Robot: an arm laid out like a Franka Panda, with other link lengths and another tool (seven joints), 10 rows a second.
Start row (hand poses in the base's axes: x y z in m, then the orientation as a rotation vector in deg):
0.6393, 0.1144, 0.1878, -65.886, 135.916, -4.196
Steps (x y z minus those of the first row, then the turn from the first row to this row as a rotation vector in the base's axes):
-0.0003, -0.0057, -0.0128, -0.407, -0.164, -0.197
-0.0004, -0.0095, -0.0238, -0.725, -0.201, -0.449
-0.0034, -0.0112, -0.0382, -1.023, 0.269, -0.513
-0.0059, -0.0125, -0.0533, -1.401, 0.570, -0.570
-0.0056, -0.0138, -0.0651, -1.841, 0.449, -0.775
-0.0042, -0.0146, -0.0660, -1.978, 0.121, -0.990
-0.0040, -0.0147, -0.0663, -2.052, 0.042, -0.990
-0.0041, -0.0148, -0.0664, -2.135, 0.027, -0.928
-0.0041, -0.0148, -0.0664, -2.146, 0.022, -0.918
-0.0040, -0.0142, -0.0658, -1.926, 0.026, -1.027
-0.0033, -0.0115, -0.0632, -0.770, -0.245, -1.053
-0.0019, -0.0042, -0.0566, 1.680, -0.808, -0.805
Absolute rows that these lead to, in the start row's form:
0.6390, 0.1087, 0.1750, -65.794, 135.979, -4.841
0.6389, 0.1049, 0.1640, -65.633, 136.164, -5.327
0.6359, 0.1032, 0.1496, -65.834, 136.678, -5.446
0.6334, 0.1019, 0.1345, -66.030, 137.057, -5.752
0.6337, 0.1006, 0.1227, -65.954, 137.165, -6.419
0.6351, 0.0998, 0.1218, -65.664, 137.030, -6.838
0.6353, 0.0997, 0.1215, -65.675, 136.976, -6.971
0.6352, 0.0996, 0.1214, -65.782, 136.944, -7.057
0.6352, 0.0996, 0.1214, -65.798, 136.936, -7.070
0.6353, 0.1002, 0.1220, -65.569, 136.957, -6.840
0.6360, 0.1029, 0.1246, -64.927, 136.488, -5.611
0.6374, 0.1102, 0.1312, -63.921, 135.299, -2.923

